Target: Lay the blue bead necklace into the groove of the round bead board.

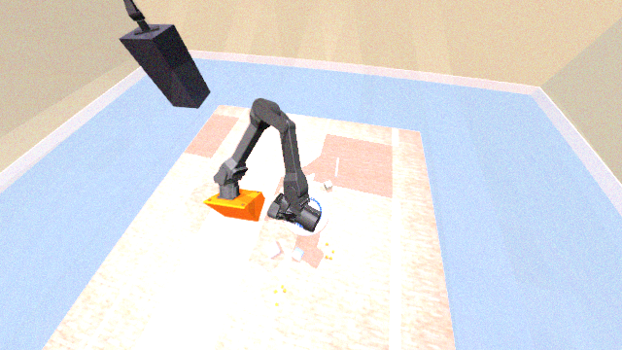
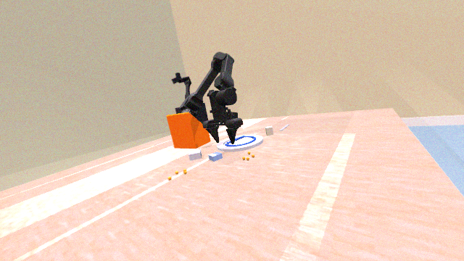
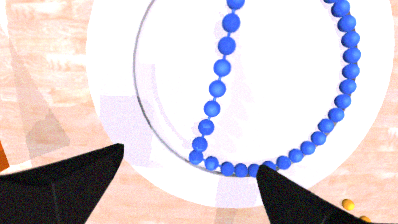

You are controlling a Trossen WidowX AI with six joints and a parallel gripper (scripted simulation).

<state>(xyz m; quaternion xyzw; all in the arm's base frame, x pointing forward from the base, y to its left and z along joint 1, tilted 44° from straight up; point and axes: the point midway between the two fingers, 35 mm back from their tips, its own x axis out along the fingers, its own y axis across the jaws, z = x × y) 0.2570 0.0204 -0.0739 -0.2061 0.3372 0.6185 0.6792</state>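
The round white bead board is 4 cm ahead of my gripper tip, 5 cm to the left of it and 1 cm below it. The rest, counted from my gripper tip: white block: 6 cm behind, 12 cm to the right, 1 cm below; then light blue cube: 3 cm ahead, 12 cm to the right, 1 cm below; then beige cube: 12 cm ahead, 19 cm to the left.
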